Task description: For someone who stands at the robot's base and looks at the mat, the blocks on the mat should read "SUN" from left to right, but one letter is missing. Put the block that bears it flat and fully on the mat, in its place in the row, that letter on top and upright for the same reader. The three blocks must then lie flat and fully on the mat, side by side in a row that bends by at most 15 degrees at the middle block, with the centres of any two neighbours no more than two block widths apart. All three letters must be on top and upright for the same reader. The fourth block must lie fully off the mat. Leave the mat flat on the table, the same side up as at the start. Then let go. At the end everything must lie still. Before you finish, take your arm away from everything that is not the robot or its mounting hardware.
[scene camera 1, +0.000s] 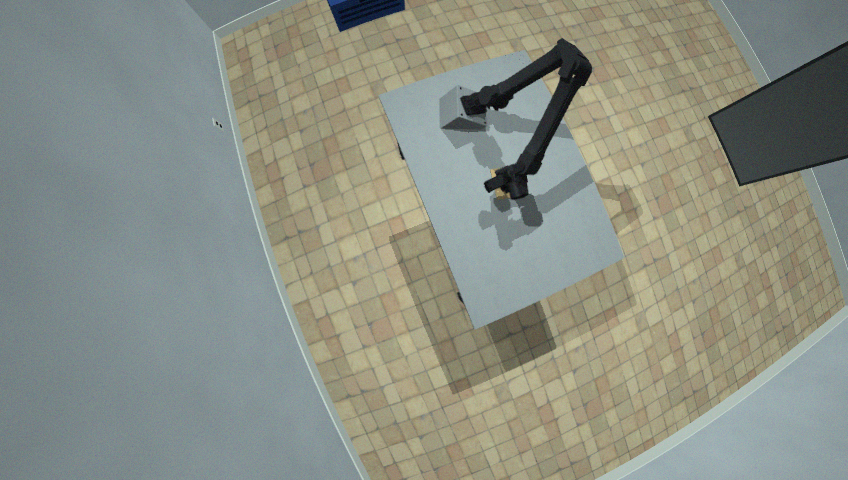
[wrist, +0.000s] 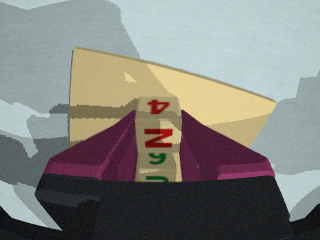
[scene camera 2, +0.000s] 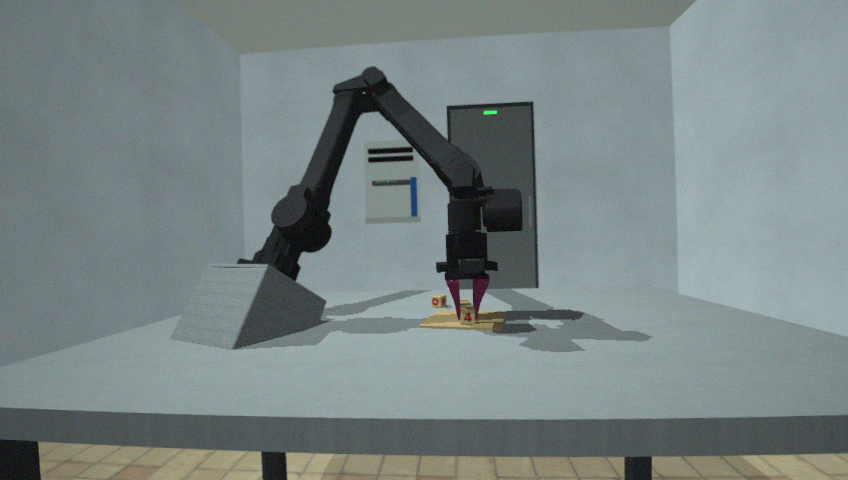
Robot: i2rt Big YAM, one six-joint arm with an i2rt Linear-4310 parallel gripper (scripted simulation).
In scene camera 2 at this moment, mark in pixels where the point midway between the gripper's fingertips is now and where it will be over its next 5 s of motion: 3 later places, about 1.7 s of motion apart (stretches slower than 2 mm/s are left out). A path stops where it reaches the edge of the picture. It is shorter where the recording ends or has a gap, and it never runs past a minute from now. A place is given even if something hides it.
The gripper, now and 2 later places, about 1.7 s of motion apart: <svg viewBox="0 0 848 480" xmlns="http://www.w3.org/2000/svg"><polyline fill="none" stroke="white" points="467,319 465,294 464,263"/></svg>
